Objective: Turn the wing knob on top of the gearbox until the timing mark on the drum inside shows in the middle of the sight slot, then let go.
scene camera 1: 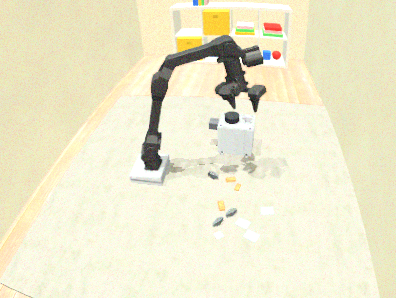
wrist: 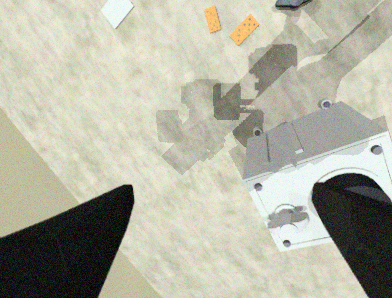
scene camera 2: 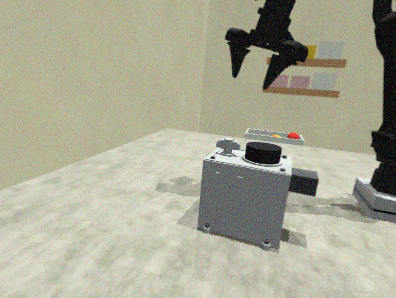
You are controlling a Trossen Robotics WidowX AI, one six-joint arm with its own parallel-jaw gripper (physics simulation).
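Seen in the pictures: gripper, fingertip midpoint: [scene camera 1: 245, 110] [wrist: 222, 192] [scene camera 2: 248, 83]; arm's base, origin of the base link: [scene camera 1: 153, 164] [scene camera 2: 388, 190].
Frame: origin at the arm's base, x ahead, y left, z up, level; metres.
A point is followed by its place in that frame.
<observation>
The pale grey gearbox [scene camera 1: 236, 140] {x 0.317, y 0.164, z 0.034 m} [scene camera 2: 242, 202] {x 0.309, y 0.288, z 0.023 m} [wrist: 320, 140] {x 0.289, y 0.169, z 0.057 m} stands upright on the mat. Its small grey wing knob [scene camera 1: 247, 119] {x 0.356, y 0.218, z 0.109 m} [scene camera 2: 228, 146] {x 0.354, y 0.236, z 0.107 m} [wrist: 289, 217] {x 0.352, y 0.219, z 0.109 m} is on top, beside a wide round black cap [scene camera 1: 231, 117] {x 0.289, y 0.210, z 0.117 m} [scene camera 2: 263, 153] {x 0.287, y 0.261, z 0.110 m}. My gripper [scene camera 1: 245, 109] {x 0.351, y 0.095, z 0.228 m} [scene camera 2: 250, 82] {x 0.351, y 0.095, z 0.228 m} [wrist: 222, 192] {x 0.351, y 0.095, z 0.228 m} is open and empty, fingers wide apart, above the gearbox and clear of the knob. In the wrist view the knob lies between the fingertips sideways, nearer the right one, which covers part of the cap. I cannot make out the sight slot or the timing mark.
A dark block [scene camera 1: 213, 123] {x 0.212, y 0.211, z 0.077 m} [scene camera 2: 304, 182] {x 0.213, y 0.253, z 0.068 m} sticks out of the gearbox's side towards the arm's base. Orange dominoes [scene camera 1: 230, 179] [wrist: 212, 19], dark stones [scene camera 1: 213, 175] {x 0.247, y 0.006, z -0.025 m} and white cards [scene camera 1: 267, 210] {x 0.471, y -0.122, z -0.046 m} [wrist: 117, 11] {x 0.472, y -0.119, z -0.045 m} lie on the mat. A shallow tray [scene camera 2: 274, 140] with balls stands behind the gearbox.
</observation>
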